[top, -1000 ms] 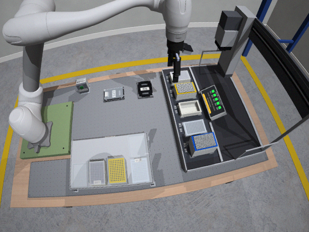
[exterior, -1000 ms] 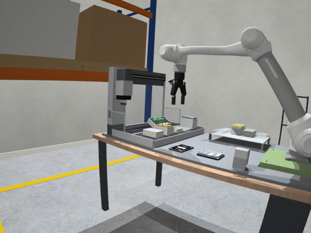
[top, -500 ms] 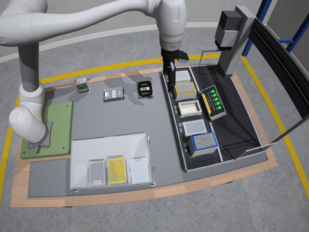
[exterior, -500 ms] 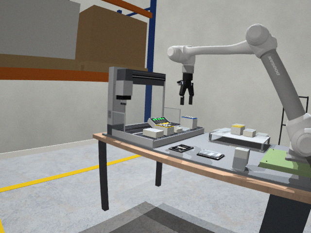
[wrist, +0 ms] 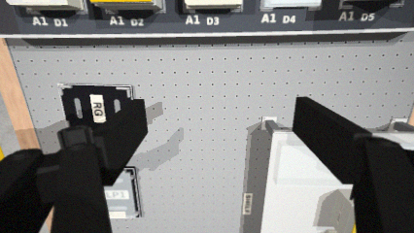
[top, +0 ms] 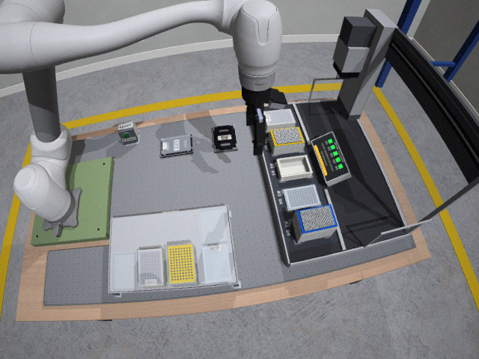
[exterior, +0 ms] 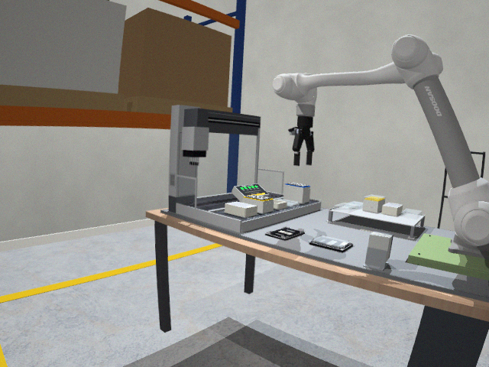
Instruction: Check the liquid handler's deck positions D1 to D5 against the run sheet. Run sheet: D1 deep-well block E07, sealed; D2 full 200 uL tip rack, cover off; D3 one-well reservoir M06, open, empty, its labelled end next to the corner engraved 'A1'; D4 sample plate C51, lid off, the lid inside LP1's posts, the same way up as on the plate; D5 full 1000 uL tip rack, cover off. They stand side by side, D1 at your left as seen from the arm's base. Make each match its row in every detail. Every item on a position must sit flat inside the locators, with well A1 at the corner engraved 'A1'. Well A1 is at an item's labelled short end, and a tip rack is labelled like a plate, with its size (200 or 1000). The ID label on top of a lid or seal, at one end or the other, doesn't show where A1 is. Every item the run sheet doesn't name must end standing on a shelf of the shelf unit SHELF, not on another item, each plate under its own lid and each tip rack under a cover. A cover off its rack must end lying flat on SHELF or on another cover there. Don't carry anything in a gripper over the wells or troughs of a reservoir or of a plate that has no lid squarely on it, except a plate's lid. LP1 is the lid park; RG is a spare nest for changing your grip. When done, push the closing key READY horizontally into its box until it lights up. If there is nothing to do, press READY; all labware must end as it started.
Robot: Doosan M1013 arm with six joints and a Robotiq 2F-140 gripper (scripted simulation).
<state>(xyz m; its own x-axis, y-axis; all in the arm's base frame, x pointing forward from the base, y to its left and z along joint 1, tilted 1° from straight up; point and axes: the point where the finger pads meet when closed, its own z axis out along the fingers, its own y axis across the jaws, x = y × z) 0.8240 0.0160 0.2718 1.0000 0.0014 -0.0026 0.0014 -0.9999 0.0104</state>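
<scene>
My gripper is now 25 cm to the left of the blue 1000 uL tip rack, 18 cm above it and 16 cm short of it. Round my hand: yellow tip rack 21 cm below, 16 cm ahead, 12 cm to the left; then cream reservoir 24 cm below, 16 cm ahead; then sample plate 24 cm below, 16 cm ahead, 12 cm to the right.
</scene>
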